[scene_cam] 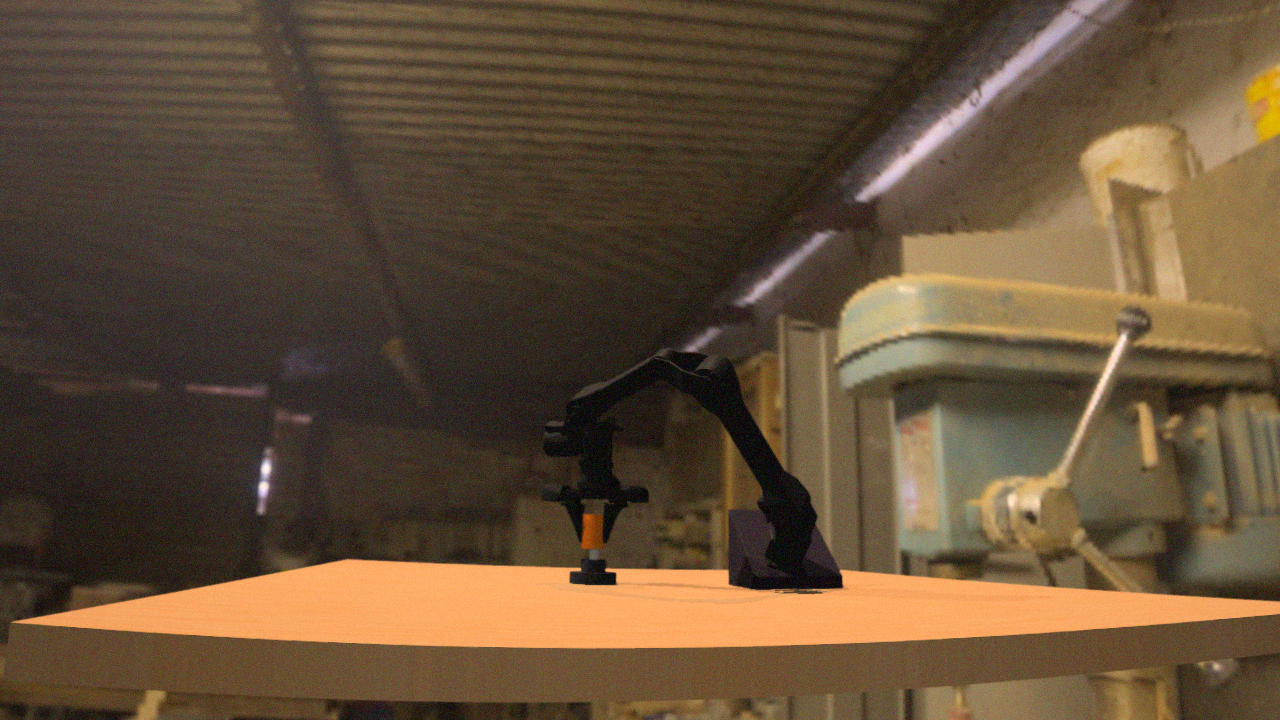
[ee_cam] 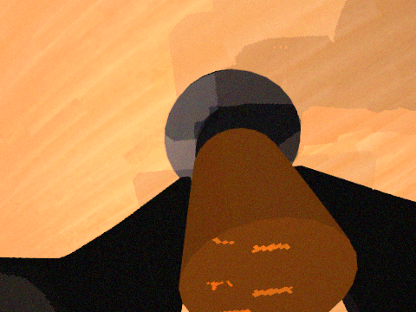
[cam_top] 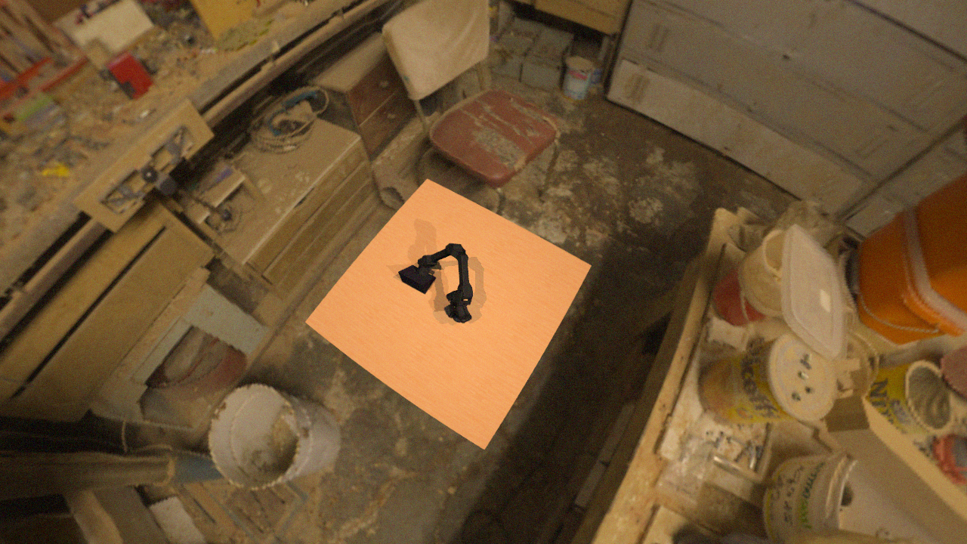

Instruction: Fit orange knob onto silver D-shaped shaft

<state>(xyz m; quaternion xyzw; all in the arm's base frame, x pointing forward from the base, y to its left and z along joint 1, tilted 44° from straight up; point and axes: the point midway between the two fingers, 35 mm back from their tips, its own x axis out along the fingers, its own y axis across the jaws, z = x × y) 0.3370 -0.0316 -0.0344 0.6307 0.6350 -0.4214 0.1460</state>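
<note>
Now: the round pedestal 4 cm below my gripper tip. Also, from my gripper tip: orange knob 3 cm above.
</note>
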